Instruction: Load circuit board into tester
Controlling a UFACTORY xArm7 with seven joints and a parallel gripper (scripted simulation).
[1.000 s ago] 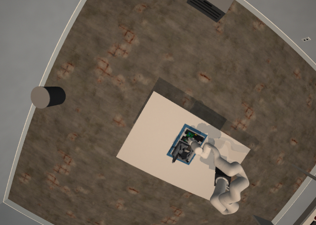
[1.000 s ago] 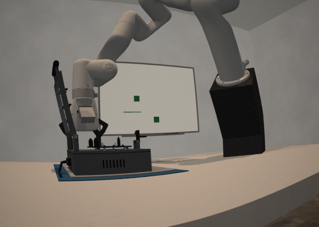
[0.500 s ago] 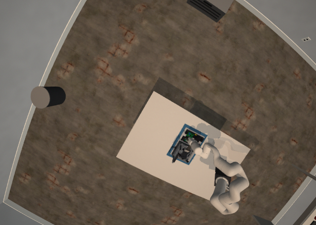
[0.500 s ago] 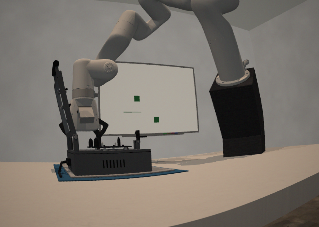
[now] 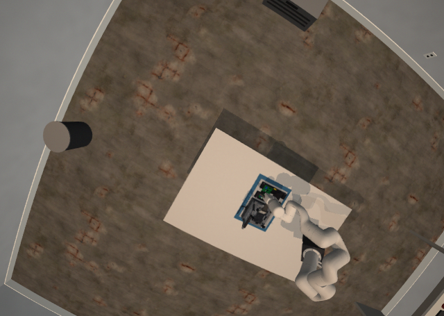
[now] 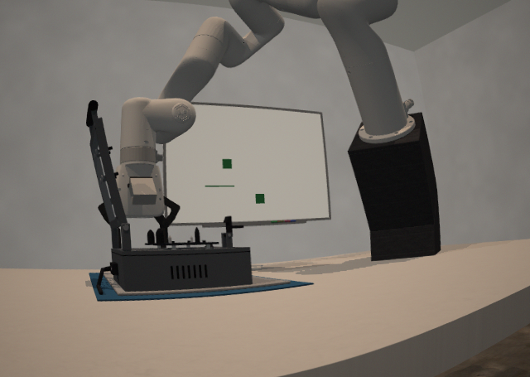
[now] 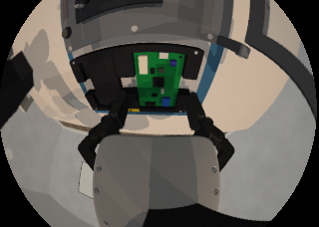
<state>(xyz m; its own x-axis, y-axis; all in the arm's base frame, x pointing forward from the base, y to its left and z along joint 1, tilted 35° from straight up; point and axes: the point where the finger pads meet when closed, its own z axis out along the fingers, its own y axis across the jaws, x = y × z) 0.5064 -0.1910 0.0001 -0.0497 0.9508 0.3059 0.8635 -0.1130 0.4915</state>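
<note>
My gripper is now 50 mm above the green circuit board. Round my hand: lid 80 mm ahead, 170 mm to the left, 120 mm above; latch hook 110 mm behind, 220 mm to the left, 20 mm above.
</note>
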